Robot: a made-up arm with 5 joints.
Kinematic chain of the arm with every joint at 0, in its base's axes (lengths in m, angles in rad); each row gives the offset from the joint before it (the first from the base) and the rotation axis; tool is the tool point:
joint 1: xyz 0 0 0.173 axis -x
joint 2: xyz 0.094 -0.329 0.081 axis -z
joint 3: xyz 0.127 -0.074 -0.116 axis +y
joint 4: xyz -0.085 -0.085 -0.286 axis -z
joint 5: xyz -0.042 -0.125 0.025 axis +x
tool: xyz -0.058 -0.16 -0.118
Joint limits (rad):
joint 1: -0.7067..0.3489
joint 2: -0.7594..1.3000
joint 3: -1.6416..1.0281
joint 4: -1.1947..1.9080
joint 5: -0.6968..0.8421
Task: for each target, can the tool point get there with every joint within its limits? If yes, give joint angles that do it. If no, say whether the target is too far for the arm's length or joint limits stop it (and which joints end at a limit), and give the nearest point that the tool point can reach.
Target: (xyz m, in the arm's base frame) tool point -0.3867 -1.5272 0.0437
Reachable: no: too far | nearest point -0.1555 -0.9862 0.0895 | short by 0.590 m
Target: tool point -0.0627 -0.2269 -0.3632
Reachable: yes | joints -0.1785 0.5795 -0.3325 1.5125 -0.2184
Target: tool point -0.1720 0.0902 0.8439
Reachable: no: joint limits stop it (at a limit: joint 1, joint 3, joint 5) | nearest point -0.1860 -0.0587 0.4062 | short by 0.462 m
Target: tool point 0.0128 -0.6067 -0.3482
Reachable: yes | joints 0.0866 0.6491 -0.6121 0.9308 0.2052
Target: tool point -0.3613 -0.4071 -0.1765
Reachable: yes | joints -0.2385 0.5701 0.7122 0.0191 0.4697
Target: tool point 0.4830 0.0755 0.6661
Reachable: no: joint limits stop it (at a limit: joint 1, joint 2, joint 3, joint 4) | nearest point 0.6517 -0.2349 0.4298 | short by 0.425 m
